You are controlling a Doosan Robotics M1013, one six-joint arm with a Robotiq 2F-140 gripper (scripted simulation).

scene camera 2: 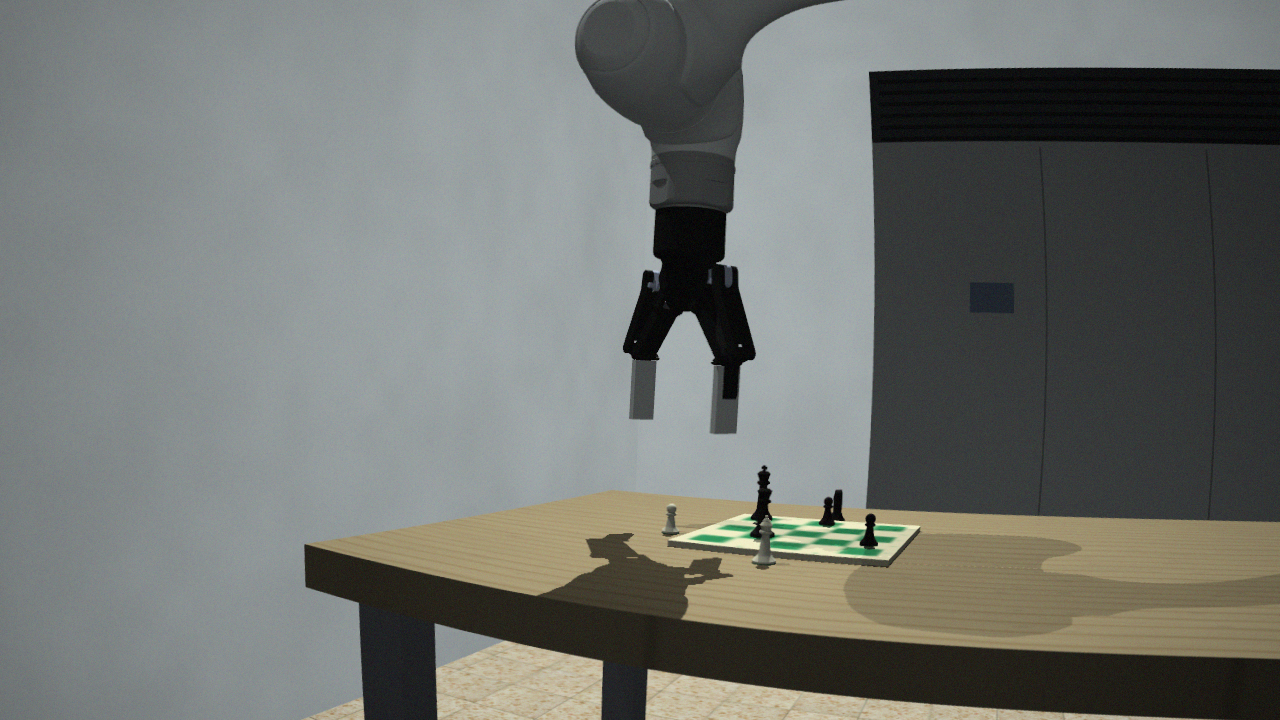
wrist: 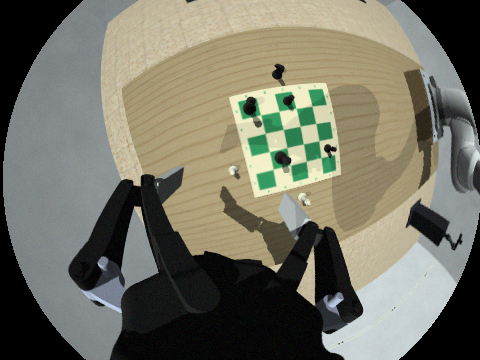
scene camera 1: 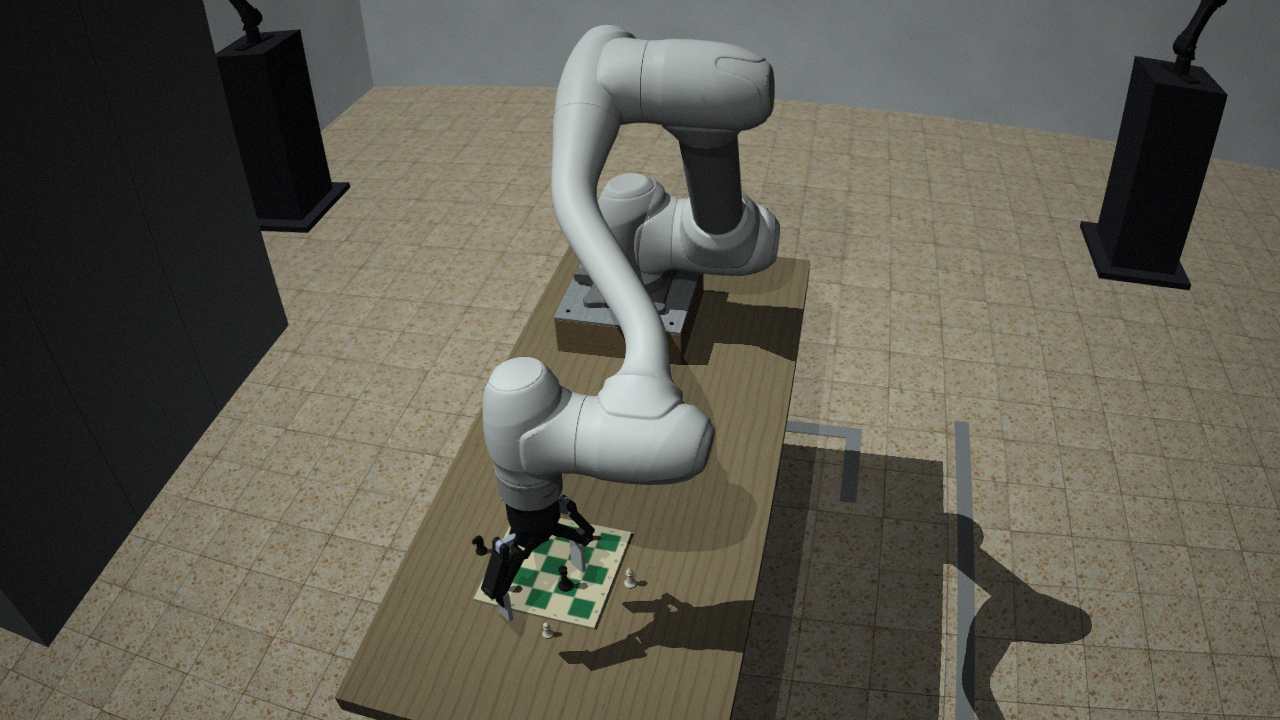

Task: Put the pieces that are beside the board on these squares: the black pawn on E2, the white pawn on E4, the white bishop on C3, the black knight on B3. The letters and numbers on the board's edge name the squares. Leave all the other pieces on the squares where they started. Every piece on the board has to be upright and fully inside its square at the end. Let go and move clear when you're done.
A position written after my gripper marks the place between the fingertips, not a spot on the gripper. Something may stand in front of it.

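I can see my gripper [scene camera 2: 679, 425]. The wrist view shows my gripper [wrist: 233, 189] too, and scene camera 1 also shows my gripper [scene camera 1: 543, 591].
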